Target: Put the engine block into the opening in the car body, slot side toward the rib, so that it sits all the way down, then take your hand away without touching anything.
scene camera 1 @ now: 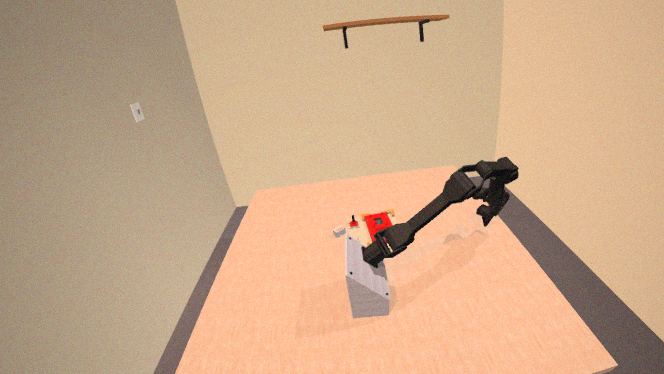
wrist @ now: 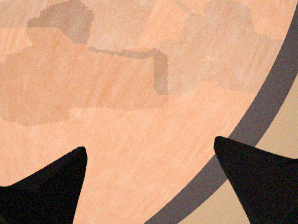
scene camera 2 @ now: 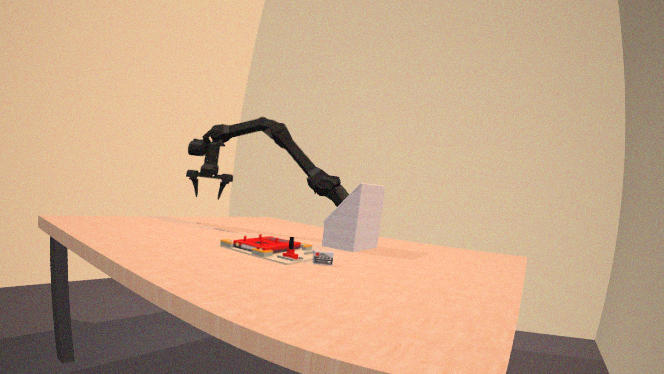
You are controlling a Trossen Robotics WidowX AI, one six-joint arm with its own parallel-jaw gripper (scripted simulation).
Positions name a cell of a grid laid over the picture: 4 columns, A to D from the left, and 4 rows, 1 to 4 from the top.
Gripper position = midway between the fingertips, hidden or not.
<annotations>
My gripper shows in scene camera 1 (C3), in the wrist view (C3) and in scene camera 2 (B3).
</annotations>
